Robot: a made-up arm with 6 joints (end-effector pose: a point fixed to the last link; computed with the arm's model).
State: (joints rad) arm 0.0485 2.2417 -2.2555 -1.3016 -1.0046 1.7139
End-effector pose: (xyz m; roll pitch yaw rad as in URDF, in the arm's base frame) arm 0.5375 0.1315 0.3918 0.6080 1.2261 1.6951
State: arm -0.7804 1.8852 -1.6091 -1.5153 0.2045 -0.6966
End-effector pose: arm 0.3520 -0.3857 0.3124 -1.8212 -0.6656 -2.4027
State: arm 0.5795 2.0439 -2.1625 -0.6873 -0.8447 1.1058
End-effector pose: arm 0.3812 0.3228 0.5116 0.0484 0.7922 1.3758
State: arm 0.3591 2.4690 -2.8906 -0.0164 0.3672 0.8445
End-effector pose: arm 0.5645 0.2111 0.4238 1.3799 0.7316 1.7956
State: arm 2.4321 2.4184 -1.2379 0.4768 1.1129 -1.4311
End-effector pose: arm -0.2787 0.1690 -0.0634 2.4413 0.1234 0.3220
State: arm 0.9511 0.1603 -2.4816 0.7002 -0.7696 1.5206
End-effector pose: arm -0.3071 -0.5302 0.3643 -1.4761 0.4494 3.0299
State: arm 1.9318 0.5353 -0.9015 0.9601 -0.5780 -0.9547
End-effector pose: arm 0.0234 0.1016 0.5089 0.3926 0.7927 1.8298
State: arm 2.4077 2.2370 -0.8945 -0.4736 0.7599 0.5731
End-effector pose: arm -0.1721 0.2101 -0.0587 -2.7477 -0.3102 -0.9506
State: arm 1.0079 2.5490 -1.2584 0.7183 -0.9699 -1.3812
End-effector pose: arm 0.3161 0.3693 -0.0523 -1.9106 0.4181 -1.3119
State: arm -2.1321 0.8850 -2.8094 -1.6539 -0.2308 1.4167
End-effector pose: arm 0.2060 0.2725 0.7020 -0.1177 -0.4630 -2.3931
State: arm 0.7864 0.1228 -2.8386 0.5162 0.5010 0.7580
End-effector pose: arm -0.4690 -0.4264 0.3352 -0.8122 -0.0867 1.9437
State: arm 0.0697 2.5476 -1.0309 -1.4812 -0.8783 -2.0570
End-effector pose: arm 0.3343 0.1227 -0.1137 -2.3620 -0.5050 0.3215
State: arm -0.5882 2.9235 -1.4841 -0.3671 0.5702 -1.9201
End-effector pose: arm 0.2610 -0.2043 -0.2522 2.7711 0.0489 -1.4742
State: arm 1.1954 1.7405 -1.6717 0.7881 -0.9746 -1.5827
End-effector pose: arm 0.2282 0.3719 0.4863 -0.5801 0.7815 -0.3710
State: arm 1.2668 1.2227 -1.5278 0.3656 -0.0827 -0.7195
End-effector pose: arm 0.0923 0.2817 0.5718 -0.5818 0.9988 0.5699
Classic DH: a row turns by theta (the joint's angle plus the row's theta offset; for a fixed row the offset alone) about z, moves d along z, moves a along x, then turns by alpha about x. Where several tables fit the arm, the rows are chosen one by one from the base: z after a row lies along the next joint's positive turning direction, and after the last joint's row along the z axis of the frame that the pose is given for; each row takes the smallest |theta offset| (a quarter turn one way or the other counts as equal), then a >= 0, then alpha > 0; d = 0 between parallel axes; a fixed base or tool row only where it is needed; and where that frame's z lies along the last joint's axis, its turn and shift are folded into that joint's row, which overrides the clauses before.
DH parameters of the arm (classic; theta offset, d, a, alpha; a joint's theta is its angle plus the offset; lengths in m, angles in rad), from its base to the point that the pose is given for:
joint 1: 0 0.1045 0 -1.5708
joint 2: 0.1358 0 -0.2896 0
joint 3: 1.3478 0 -0.0238 1.5708
joint 4: 0 0.2716 0 -1.5708
joint 5: 0 0 0.0002 1.5708
joint 6: 0 0.1295 0 0

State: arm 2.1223 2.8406 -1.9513 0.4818 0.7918 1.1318
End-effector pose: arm -0.2963 0.4000 -0.1487 3.0721 -0.3311 -2.4852
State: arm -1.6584 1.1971 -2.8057 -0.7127 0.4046 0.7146
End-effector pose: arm -0.0244 0.1047 0.7753 0.2680 0.1770 -1.6159
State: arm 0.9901 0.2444 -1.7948 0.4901 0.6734 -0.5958
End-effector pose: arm -0.1670 -0.1850 0.5870 -0.4042 0.4772 0.7739
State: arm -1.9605 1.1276 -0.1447 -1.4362 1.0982 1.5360
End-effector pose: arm -0.1534 -0.0725 0.1278 -2.1360 0.6386 1.0331
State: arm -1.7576 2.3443 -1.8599 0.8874 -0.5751 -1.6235
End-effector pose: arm -0.1660 -0.5850 0.1981 -1.5815 0.7440 2.5121
